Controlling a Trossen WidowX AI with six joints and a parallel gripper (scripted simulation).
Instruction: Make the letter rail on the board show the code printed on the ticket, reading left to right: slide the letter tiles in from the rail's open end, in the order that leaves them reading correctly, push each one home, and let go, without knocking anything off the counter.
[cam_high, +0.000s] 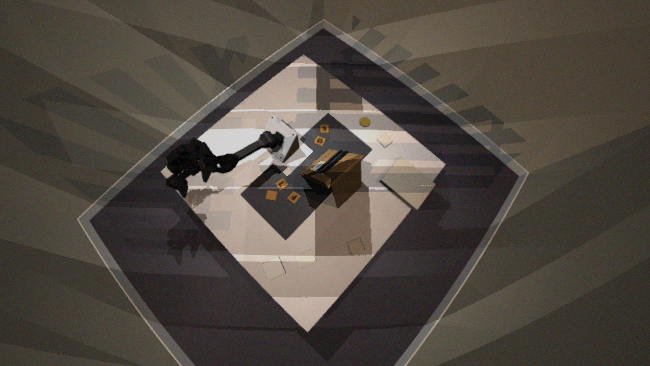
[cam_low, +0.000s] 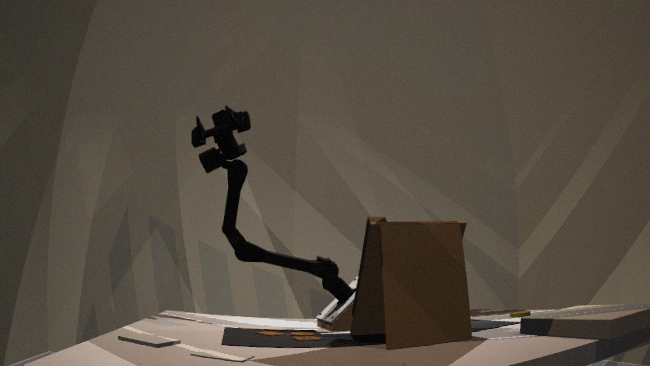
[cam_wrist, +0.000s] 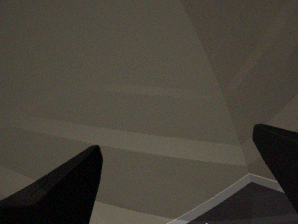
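Now: the letter tile 2 cm ahead of my gripper tip, 27 cm to the left of it and 61 cm below it. The rest, counted from my gripper tip: dark mat (6 cm ahead, 43 cm to the left, 61 cm below); then white ticket (14 cm ahead, 47 cm to the left, 53 cm below); then thin slab (29 cm ahead, 13 cm to the right, 61 cm below).
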